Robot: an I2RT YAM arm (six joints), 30 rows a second.
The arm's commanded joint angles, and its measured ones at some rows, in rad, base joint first. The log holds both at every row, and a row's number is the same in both.
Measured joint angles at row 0:
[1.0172, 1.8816, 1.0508, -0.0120, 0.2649, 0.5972]
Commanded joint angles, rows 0 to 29:
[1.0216, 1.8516, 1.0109, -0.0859, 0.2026, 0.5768]
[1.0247, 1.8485, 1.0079, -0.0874, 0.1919, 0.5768]
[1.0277, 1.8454, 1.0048, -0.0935, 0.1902, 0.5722]
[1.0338, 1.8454, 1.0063, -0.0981, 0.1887, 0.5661]
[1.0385, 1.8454, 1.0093, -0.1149, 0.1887, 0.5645]
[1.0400, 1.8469, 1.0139, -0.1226, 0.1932, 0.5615]
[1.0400, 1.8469, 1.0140, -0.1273, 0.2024, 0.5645]
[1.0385, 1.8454, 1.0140, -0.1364, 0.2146, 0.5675]
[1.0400, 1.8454, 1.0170, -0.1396, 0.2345, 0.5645]
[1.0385, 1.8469, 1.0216, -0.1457, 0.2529, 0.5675]
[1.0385, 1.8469, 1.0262, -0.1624, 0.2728, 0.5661]
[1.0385, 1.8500, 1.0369, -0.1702, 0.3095, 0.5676]
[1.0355, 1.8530, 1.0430, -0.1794, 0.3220, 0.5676]
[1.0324, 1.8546, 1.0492, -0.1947, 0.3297, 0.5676]
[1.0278, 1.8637, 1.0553, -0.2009, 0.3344, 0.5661]
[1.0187, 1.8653, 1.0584, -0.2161, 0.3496, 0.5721]
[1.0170, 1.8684, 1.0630, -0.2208, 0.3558, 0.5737]
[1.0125, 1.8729, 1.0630, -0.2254, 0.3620, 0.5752]
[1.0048, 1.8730, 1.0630, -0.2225, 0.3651, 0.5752]
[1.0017, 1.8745, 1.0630, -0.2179, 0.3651, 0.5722]
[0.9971, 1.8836, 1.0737, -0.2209, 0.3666, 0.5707]
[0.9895, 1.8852, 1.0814, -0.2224, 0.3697, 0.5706]
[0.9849, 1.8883, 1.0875, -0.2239, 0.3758, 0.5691]
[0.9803, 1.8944, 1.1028, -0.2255, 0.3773, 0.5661]
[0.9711, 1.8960, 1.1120, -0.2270, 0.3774, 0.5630]
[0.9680, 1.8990, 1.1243, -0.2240, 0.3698, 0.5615]
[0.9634, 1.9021, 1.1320, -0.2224, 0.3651, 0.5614]
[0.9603, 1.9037, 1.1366, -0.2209, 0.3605, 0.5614]
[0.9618, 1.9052, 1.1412, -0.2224, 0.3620, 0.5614]
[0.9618, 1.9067, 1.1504, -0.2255, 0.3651, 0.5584]
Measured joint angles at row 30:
[0.9668, 1.8839, 1.1130, -0.1829, 0.3462, 0.5713]
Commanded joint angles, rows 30 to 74:
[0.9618, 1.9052, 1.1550, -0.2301, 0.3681, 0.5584]
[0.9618, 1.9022, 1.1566, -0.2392, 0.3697, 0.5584]
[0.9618, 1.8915, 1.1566, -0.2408, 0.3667, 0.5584]
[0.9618, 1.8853, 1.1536, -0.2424, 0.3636, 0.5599]
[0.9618, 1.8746, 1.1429, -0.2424, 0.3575, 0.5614]
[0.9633, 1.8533, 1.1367, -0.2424, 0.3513, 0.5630]
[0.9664, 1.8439, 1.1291, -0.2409, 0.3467, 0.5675]
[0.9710, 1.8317, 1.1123, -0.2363, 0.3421, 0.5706]
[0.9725, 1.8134, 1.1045, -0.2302, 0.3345, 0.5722]
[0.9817, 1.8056, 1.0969, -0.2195, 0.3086, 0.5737]
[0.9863, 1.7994, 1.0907, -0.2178, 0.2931, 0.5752]
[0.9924, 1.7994, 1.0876, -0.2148, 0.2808, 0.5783]
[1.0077, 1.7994, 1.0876, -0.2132, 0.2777, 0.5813]
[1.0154, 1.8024, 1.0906, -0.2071, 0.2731, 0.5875]
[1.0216, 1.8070, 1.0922, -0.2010, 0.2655, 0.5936]
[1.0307, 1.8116, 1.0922, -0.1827, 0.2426, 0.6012]
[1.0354, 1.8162, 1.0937, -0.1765, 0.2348, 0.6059]
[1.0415, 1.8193, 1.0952, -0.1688, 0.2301, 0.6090]
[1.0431, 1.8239, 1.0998, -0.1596, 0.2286, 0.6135]
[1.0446, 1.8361, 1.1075, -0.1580, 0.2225, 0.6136]
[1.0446, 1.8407, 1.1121, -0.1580, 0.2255, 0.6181]
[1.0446, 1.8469, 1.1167, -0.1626, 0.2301, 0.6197]
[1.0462, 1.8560, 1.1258, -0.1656, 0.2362, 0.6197]
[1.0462, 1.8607, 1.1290, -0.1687, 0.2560, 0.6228]
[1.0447, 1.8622, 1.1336, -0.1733, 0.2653, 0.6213]
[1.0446, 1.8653, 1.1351, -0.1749, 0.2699, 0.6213]
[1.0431, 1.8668, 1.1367, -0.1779, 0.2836, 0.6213]
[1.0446, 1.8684, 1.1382, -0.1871, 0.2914, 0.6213]
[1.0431, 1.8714, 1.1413, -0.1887, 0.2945, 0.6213]
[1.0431, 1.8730, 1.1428, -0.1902, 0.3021, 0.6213]
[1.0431, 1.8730, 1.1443, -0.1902, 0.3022, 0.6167]
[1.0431, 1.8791, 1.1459, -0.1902, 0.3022, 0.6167]
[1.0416, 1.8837, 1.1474, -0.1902, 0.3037, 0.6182]
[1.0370, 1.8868, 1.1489, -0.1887, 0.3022, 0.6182]
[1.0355, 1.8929, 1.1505, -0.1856, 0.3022, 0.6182]
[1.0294, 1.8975, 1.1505, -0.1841, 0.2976, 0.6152]
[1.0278, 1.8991, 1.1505, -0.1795, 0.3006, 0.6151]
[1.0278, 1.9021, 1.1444, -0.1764, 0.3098, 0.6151]
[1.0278, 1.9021, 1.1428, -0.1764, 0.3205, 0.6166]
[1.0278, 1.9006, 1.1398, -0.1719, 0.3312, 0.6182]
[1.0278, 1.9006, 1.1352, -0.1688, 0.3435, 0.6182]
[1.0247, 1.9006, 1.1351, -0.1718, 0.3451, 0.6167]
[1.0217, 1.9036, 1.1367, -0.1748, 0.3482, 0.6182]
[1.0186, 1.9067, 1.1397, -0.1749, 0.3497, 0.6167]
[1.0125, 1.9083, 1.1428, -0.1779, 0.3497, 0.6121]
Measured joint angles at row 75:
[1.0241, 1.8874, 1.1191, -0.1852, 0.3145, 0.6060]
